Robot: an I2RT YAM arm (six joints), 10 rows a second.
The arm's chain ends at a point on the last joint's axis. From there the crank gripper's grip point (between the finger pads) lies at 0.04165 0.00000 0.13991 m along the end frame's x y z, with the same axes.
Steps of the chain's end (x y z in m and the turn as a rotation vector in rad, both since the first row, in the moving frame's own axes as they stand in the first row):
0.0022 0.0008 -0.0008 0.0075 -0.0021 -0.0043
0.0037 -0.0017 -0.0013 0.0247 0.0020 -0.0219
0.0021 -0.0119 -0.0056 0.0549 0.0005 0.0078
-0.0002 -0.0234 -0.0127 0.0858 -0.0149 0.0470
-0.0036 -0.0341 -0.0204 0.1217 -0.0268 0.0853
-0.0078 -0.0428 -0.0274 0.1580 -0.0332 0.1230
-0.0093 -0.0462 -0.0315 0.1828 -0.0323 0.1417
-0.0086 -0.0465 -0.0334 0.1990 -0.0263 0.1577
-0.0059 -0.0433 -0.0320 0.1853 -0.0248 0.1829
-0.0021 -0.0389 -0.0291 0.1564 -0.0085 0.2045
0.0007 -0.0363 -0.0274 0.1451 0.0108 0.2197
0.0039 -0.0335 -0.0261 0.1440 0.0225 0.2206
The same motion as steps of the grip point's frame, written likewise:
0.0019 -0.0004 -0.0007 0.0075 -0.0021 -0.0043
0.0039 -0.0061 -0.0014 0.0247 0.0020 -0.0219
0.0022 -0.0193 -0.0058 0.0549 0.0005 0.0078
-0.0020 -0.0335 -0.0125 0.0858 -0.0149 0.0470
-0.0068 -0.0478 -0.0202 0.1217 -0.0268 0.0853
-0.0114 -0.0601 -0.0274 0.1580 -0.0332 0.1230
-0.0124 -0.0661 -0.0320 0.1828 -0.0323 0.1417
-0.0106 -0.0679 -0.0345 0.1990 -0.0263 0.1577
-0.0077 -0.0618 -0.0327 0.1853 -0.0248 0.1829
-0.0019 -0.0523 -0.0298 0.1564 -0.0085 0.2045
0.0034 -0.0471 -0.0287 0.1451 0.0108 0.2197
0.0082 -0.0439 -0.0278 0.1440 0.0225 0.2206

